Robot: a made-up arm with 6 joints.
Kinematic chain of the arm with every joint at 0, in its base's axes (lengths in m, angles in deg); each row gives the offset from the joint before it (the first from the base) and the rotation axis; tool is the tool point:
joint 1: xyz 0 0 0.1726 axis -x
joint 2: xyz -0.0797 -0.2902 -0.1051 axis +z
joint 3: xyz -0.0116 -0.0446 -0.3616 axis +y
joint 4: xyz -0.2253 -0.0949 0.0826 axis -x
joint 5: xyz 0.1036 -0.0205 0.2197 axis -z
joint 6: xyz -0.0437 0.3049 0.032 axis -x
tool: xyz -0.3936 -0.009 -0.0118
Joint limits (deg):
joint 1: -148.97..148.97
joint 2: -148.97..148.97
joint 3: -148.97..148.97
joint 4: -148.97..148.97
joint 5: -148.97..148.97
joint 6: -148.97..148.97
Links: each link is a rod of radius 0.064 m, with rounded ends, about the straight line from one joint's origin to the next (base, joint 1, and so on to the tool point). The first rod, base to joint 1, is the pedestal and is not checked.
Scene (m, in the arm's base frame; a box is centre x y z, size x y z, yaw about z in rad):
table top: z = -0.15
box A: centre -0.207 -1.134 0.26 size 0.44 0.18 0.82 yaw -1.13
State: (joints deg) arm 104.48 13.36 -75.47 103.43 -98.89 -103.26
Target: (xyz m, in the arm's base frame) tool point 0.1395 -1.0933 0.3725
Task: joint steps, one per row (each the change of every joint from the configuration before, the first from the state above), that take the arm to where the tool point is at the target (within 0.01 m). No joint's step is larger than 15 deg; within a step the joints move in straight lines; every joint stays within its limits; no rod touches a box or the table.
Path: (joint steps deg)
1: 7.42 -13.70 3.62 5.53 9.60 6.97
2: 7.41 -13.69 3.62 5.54 9.60 6.98
3: 7.41 -13.70 3.61 5.53 9.60 6.97
4: 7.42 -13.69 3.62 5.53 9.60 6.98
5: 7.42 -13.70 3.62 5.53 9.60 6.97
6: 7.41 -13.69 3.62 5.54 9.60 6.98
7: -11.46 12.25 -14.71 -6.34 -2.86 -8.60
8: -11.46 12.25 -14.71 -6.35 -2.86 -8.61
9: -11.46 12.26 -14.71 -6.34 -2.86 -8.60
10: -11.46 12.25 -14.71 -6.34 -2.85 -8.60
11: -11.46 12.25 -14.70 -6.34 -2.86 -8.60

